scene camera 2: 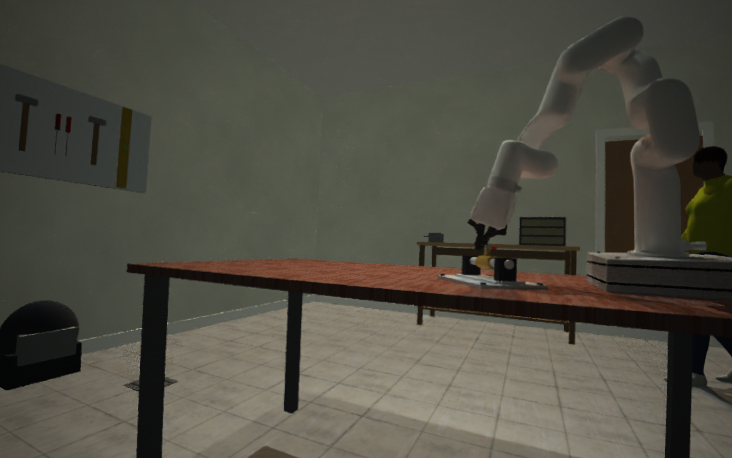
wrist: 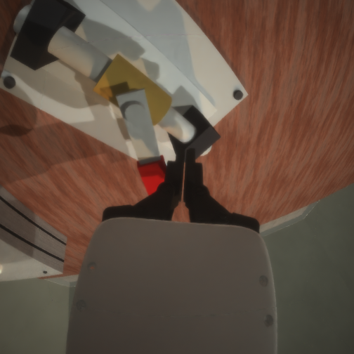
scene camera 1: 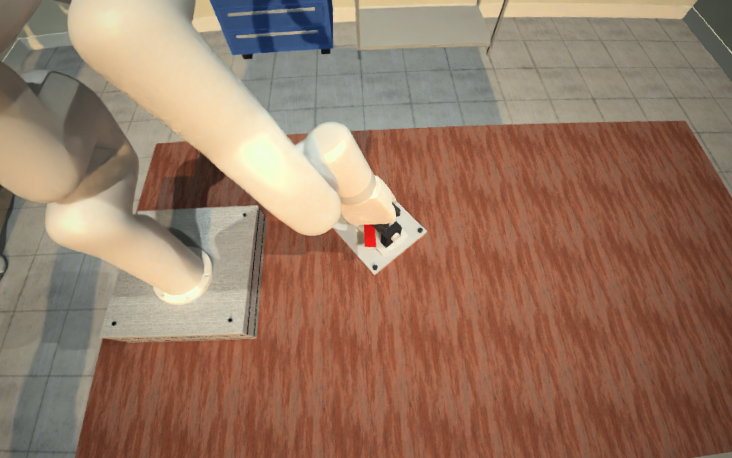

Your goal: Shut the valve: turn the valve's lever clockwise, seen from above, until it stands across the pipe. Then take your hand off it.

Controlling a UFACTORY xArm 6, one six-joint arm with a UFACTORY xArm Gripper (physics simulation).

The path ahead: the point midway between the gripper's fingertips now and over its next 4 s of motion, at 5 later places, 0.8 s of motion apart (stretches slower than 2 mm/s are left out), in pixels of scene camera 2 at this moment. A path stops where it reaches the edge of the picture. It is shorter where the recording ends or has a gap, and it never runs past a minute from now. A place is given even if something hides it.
My gripper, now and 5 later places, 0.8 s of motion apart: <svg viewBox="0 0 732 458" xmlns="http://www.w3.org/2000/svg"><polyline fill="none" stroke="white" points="478,250 481,253 482,252 487,244 487,228 488,241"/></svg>
